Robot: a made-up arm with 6 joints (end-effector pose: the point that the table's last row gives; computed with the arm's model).
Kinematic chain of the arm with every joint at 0, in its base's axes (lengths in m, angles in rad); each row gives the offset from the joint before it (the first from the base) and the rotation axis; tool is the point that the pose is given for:
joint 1: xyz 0 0 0.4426 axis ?
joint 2: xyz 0 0 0 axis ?
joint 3: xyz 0 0 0.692 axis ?
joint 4: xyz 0 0 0 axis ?
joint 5: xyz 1.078 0 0 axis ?
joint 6: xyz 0 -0.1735 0 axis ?
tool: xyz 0 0 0
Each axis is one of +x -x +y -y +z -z.
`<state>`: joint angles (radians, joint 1 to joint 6).
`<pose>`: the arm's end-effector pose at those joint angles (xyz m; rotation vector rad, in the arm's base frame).
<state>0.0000 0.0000 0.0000 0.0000 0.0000 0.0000</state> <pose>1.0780 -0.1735 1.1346 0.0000 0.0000 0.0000</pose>
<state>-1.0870 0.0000 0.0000 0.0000 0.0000 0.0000</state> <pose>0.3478 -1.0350 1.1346 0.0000 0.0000 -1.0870</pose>
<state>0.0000 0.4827 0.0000 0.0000 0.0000 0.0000</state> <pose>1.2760 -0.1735 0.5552 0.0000 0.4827 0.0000</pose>
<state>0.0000 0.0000 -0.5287 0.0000 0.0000 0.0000</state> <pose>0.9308 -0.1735 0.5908 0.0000 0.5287 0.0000</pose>
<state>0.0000 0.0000 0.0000 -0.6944 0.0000 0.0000</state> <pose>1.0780 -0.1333 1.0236 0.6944 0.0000 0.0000</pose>
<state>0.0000 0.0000 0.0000 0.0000 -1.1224 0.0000</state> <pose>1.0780 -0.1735 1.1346 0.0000 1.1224 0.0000</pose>
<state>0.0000 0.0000 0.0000 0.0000 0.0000 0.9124</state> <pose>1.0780 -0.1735 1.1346 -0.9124 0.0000 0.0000</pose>
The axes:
joint 1: +z
joint 2: +y
joint 3: -y
joint 4: -x
joint 5: -y
joint 6: -x

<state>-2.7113 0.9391 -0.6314 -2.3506 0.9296 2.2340</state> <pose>-0.3448 -0.2925 -0.2268 -2.2003 -1.0630 1.3313</pose>
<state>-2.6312 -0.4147 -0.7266 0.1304 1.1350 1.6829</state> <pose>-0.7420 -0.2183 0.7666 1.3736 -1.8048 1.8233</pose>
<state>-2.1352 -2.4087 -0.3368 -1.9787 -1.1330 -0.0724</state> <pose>0.5081 0.6739 0.9502 -0.3937 -0.1967 -0.0460</pose>
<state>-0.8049 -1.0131 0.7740 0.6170 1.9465 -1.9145</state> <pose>-0.7373 0.5625 1.8402 -1.4499 -0.7857 1.6978</pose>
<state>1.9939 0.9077 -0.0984 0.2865 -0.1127 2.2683</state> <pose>-0.3260 1.1294 -0.0158 1.5504 1.5825 -1.2590</pose>
